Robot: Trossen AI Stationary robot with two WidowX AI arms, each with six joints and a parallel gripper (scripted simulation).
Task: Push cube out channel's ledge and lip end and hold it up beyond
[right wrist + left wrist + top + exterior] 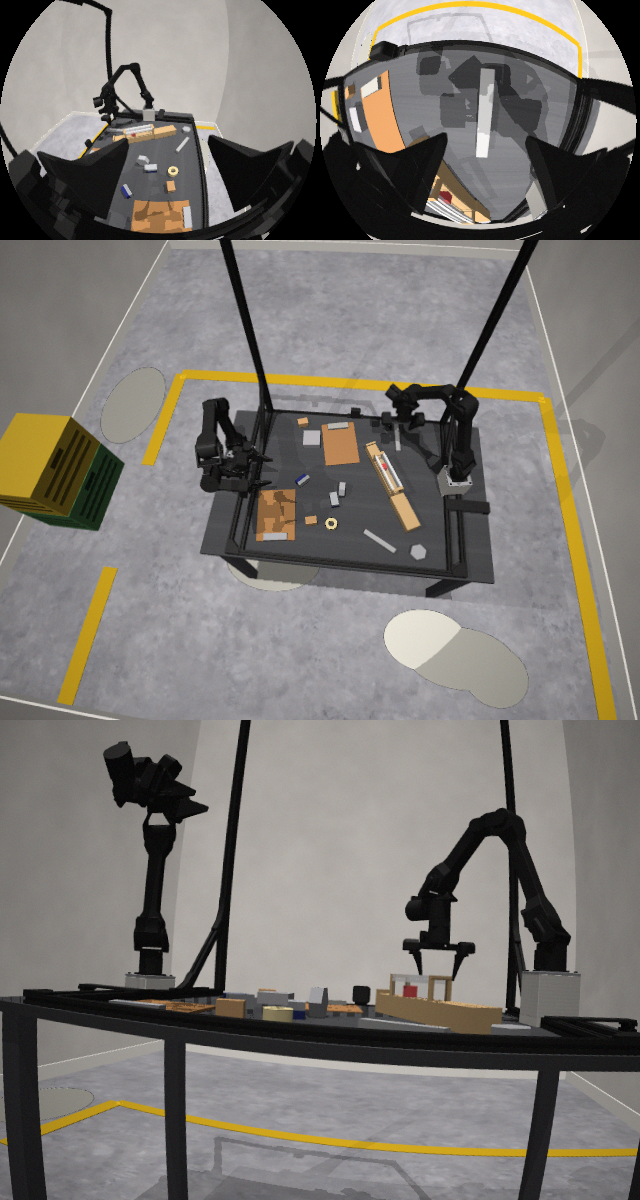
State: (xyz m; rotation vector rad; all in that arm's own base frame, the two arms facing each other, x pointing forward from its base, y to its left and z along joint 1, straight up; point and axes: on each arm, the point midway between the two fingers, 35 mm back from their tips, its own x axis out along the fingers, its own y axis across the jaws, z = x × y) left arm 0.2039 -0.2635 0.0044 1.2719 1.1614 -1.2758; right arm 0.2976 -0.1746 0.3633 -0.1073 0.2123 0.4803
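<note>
Now: left hand 230 mm short of the wooden bridge, 60 mm above it and 30 mm to the left of it.
</note>
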